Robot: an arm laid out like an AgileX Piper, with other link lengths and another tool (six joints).
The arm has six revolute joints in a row. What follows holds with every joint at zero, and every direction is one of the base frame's.
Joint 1 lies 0.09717 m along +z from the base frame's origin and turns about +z.
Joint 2 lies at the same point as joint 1 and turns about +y.
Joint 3 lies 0.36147 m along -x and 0.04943 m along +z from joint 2 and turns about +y.
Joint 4 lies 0.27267 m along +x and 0.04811 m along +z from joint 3 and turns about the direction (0.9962, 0, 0.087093).
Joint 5 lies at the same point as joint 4 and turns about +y.
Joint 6 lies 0.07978 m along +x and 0.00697 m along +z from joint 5 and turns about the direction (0.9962, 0, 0.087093).
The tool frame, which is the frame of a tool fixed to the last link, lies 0.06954 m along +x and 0.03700 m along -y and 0.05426 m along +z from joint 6; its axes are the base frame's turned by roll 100.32, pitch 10.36 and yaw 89.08 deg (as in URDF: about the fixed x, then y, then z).
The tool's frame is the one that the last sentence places.
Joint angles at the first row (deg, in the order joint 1, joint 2, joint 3, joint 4, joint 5, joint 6):
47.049, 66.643, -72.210, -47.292, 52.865, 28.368
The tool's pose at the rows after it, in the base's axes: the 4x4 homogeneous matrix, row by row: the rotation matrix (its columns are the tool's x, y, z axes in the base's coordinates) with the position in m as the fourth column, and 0 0 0 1 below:
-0.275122 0.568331 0.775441 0.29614; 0.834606 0.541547 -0.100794 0.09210; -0.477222 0.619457 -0.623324 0.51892; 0 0 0 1
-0.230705 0.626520 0.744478 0.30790; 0.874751 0.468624 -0.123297 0.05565; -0.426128 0.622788 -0.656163 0.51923; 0 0 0 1
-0.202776 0.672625 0.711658 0.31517; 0.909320 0.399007 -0.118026 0.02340; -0.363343 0.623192 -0.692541 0.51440; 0 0 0 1
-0.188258 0.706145 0.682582 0.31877; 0.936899 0.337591 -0.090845 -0.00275; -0.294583 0.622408 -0.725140 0.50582; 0 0 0 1
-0.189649 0.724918 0.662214 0.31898; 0.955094 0.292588 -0.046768 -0.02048; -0.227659 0.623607 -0.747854 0.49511; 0 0 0 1
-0.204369 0.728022 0.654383 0.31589; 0.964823 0.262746 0.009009 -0.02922; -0.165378 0.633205 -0.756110 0.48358; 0 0 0 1
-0.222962 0.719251 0.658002 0.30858; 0.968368 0.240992 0.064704 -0.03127; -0.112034 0.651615 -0.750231 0.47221; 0 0 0 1
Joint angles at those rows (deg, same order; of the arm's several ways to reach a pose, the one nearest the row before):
37.339, 66.610, -74.526, -40.653, 51.217, 23.262
27.243, 66.593, -76.016, -31.631, 49.653, 16.653
17.533, 66.574, -76.660, -20.974, 48.455, 9.116
8.883, 66.525, -76.425, -9.970, 47.898, 1.428
1.983, 66.223, -75.215, 0.302, 47.728, -5.838
-2.900, 65.392, -72.889, 9.412, 47.277, -12.237
-6.016, 63.785, -69.522, 17.075, 46.294, -17.520

